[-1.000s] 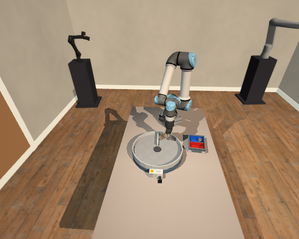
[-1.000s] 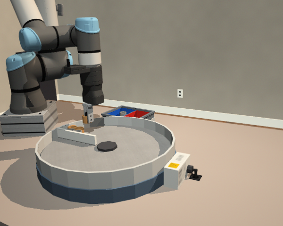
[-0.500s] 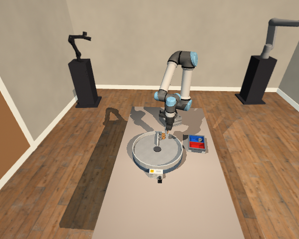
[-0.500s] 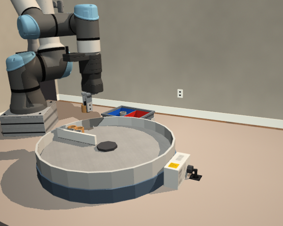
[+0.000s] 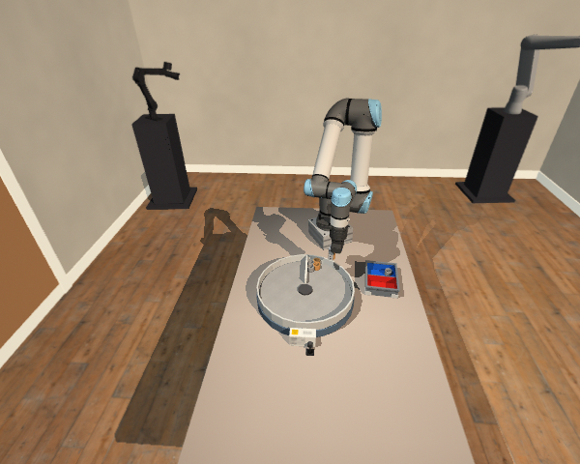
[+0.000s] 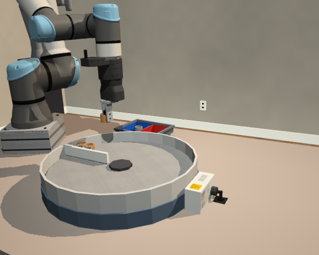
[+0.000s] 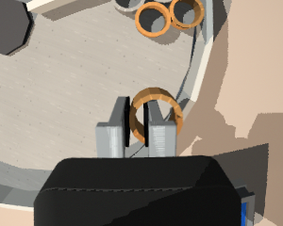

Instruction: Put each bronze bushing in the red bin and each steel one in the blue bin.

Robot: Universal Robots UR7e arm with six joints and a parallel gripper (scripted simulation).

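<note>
My hand is 10 mm short of the bin, 240 mm to the right of it and 140 mm above it. From my hand the other things lie so: round turntable (110 mm ahead, 120 mm to the right, 110 mm below).
</note>
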